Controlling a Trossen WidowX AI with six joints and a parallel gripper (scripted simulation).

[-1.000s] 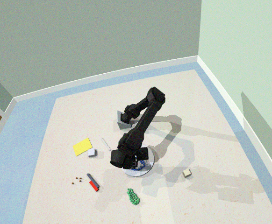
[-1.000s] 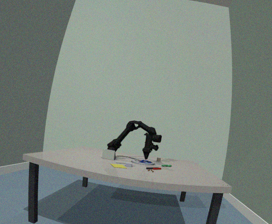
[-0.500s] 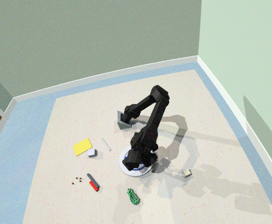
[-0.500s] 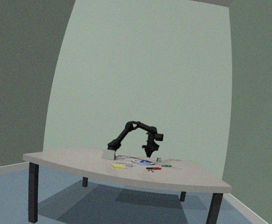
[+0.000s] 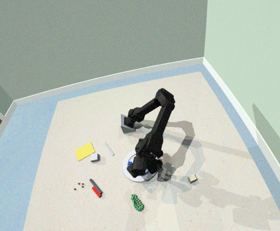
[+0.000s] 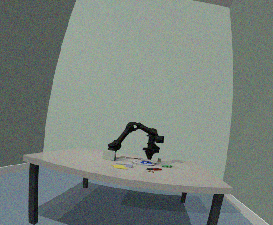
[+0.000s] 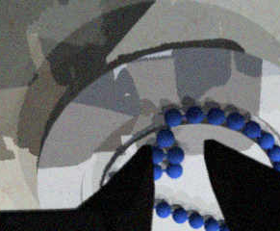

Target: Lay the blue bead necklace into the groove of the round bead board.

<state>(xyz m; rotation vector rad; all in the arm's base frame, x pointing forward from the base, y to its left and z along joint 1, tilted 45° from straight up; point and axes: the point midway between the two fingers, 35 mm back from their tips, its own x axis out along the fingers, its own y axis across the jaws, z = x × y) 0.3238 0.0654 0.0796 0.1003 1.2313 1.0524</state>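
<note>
My gripper tip is 4 cm to the left of the round bead board, 4 cm past it and 3 cm above it. The rest, counted from my gripper tip: grey tool 29 cm to the right, 8 cm ahead, 3 cm below; then cream cube 22 cm to the left, 8 cm ahead, 2 cm below; then stick 24 cm to the right, 17 cm behind, 4 cm below.
</note>
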